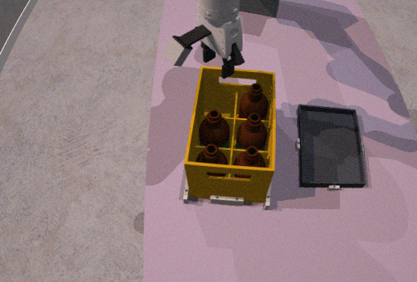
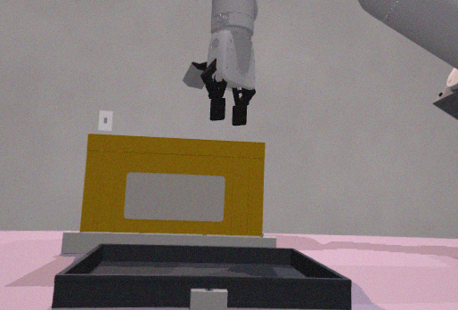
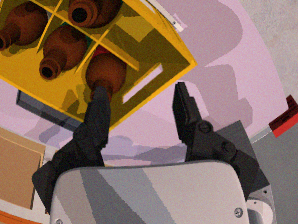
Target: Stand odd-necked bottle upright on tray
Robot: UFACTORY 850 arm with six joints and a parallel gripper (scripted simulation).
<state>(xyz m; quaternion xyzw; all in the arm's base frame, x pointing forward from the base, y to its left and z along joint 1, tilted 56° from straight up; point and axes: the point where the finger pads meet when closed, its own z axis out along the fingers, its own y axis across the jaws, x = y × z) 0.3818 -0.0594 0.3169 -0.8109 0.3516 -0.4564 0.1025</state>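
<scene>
The bottle is 1 cm ahead of my hand, 9 cm to the left of it and 16 cm below it. The rest, counted from my hand: tray (10 cm ahead, 31 cm to the left, 23 cm below); then yellow crate (9 cm ahead, 3 cm to the left, 16 cm below).
</scene>
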